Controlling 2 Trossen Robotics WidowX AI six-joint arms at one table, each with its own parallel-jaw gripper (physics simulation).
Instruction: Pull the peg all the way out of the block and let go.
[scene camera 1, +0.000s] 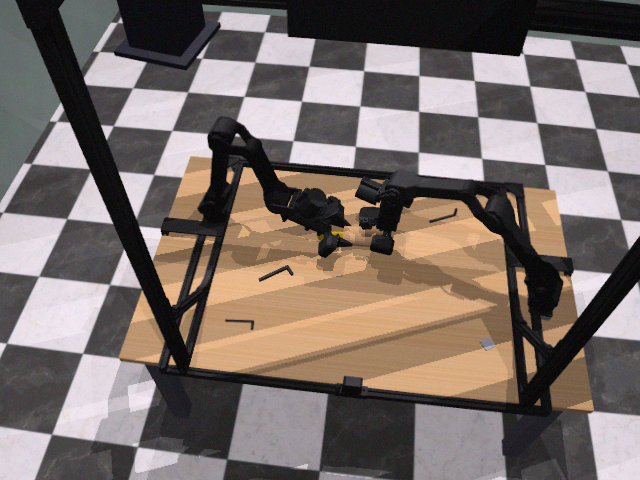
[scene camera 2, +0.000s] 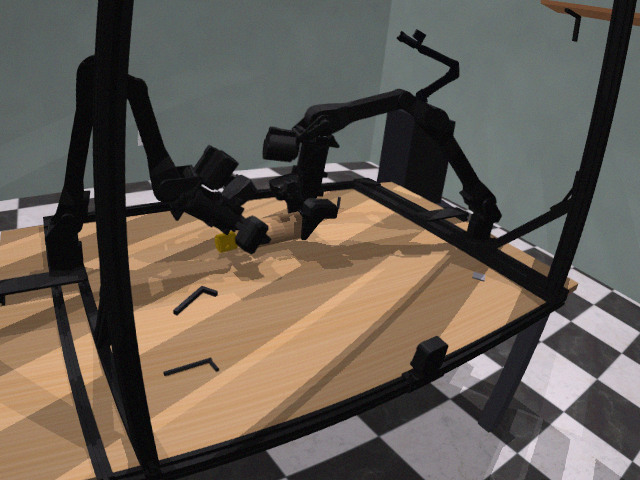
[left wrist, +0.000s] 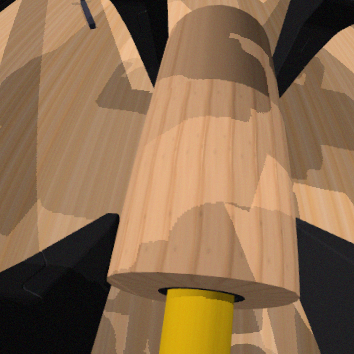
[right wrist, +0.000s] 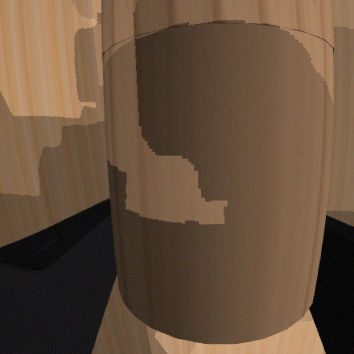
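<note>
A wooden cylinder lies between my grippers, ribbed at the left, smooth and rounded at the right. A thin dark seam crosses it in the right wrist view. A yellow part sticks out of a dark-rimmed hole in its left end. Which part is the peg, I cannot tell. My left gripper is shut on the ribbed end. My right gripper is shut on the smooth end. Scene camera views partly hide the cylinder.
Black L-shaped keys lie nearer the front left of the table, and another key lies behind the right gripper. A small pale square lies at the right. A black frame surrounds the work area.
</note>
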